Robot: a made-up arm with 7 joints. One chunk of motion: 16 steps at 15 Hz.
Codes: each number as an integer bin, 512 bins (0 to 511) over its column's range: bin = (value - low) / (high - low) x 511, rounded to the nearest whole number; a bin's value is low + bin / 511 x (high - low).
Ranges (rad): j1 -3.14..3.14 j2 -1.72..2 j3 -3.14..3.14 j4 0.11..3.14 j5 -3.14..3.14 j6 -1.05..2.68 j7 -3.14..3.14
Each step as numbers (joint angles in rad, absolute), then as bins.
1 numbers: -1.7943 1.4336 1.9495 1.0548 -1.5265 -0.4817 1.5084
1 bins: 109 433 414 159 131 78 378
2 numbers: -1.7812 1.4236 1.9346 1.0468 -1.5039 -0.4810 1.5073
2 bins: 111 432 413 158 133 78 378
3 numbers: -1.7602 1.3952 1.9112 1.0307 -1.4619 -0.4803 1.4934
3 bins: 112 428 411 155 137 78 377
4 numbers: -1.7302 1.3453 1.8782 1.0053 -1.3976 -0.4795 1.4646
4 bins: 115 421 408 151 142 78 375
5 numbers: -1.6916 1.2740 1.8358 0.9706 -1.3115 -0.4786 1.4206
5 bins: 118 411 405 145 149 78 371
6 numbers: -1.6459 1.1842 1.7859 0.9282 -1.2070 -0.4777 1.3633
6 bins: 122 399 401 138 157 78 366
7 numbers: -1.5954 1.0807 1.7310 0.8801 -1.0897 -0.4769 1.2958
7 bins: 126 385 396 130 167 79 361
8 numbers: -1.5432 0.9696 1.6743 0.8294 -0.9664 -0.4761 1.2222
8 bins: 130 369 392 121 177 79 355
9 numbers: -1.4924 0.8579 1.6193 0.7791 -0.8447 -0.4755 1.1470
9 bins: 134 354 387 113 187 79 349
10 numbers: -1.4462 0.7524 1.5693 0.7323 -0.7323 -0.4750 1.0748
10 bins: 138 340 383 105 196 79 343
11 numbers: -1.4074 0.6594 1.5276 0.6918 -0.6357 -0.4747 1.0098
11 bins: 141 327 380 98 204 79 338
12 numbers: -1.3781 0.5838 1.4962 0.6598 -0.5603 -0.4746 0.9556
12 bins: 143 316 377 93 210 79 333
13 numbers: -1.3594 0.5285 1.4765 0.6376 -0.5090 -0.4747 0.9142
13 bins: 145 309 376 89 214 79 330
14 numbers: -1.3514 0.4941 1.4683 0.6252 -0.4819 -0.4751 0.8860
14 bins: 146 304 375 87 216 79 328
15 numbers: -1.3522 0.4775 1.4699 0.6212 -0.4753 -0.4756 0.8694
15 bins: 145 302 375 86 217 79 326
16 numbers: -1.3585 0.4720 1.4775 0.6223 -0.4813 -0.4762 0.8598
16 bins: 145 301 376 86 216 79 325
